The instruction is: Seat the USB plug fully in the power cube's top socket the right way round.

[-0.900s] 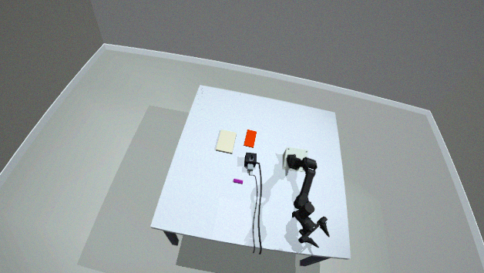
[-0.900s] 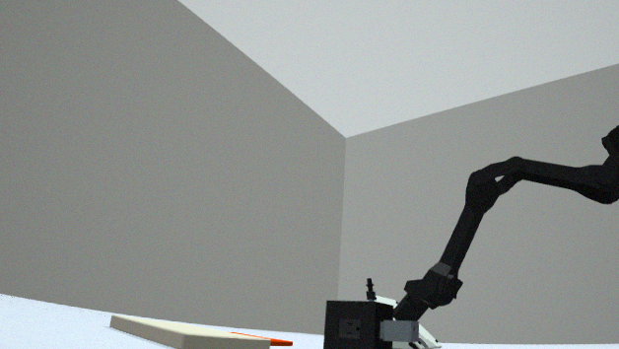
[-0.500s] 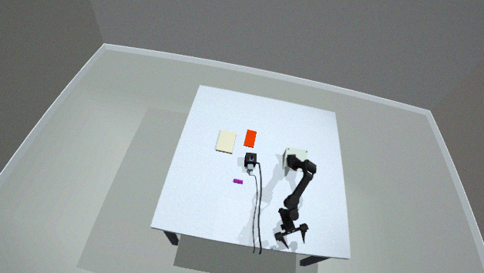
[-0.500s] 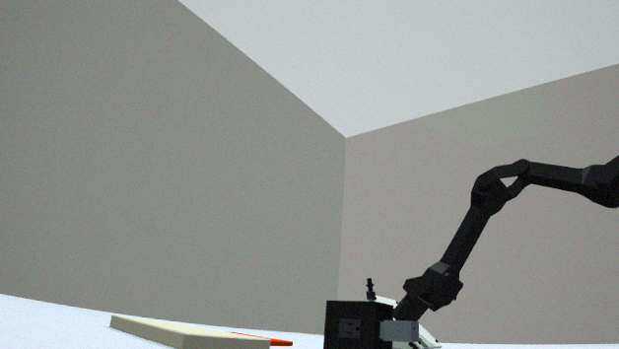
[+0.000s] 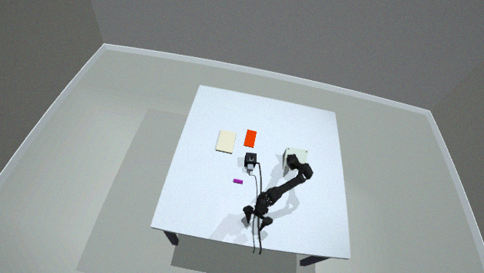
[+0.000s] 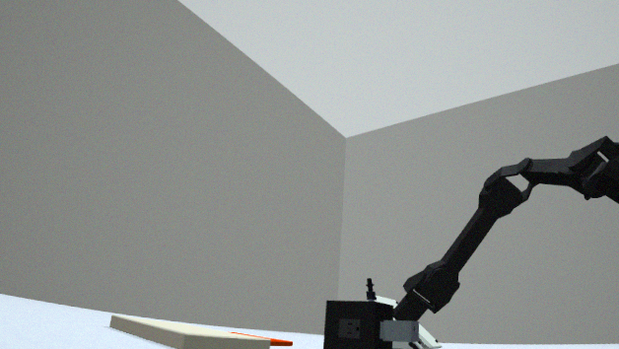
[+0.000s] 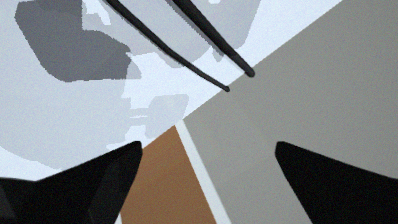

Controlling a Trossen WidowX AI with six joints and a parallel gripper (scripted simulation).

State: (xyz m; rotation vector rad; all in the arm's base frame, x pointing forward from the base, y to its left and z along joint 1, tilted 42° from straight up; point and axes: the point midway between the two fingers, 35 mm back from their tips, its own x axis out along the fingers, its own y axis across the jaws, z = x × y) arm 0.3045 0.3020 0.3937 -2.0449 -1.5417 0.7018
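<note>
Right now the usb plug is 48 cm to the right of my gripper tip, 1 cm below it and 1 cm behind it. The rest, counted from my gripper tip: cream flat pad (67 cm to the right, 16 cm ahead, 9 cm below); then purple block (34 cm to the right, 9 cm below, 8 cm ahead); then orange flat card (72 cm to the right, 9 cm below, 3 cm behind).
</note>
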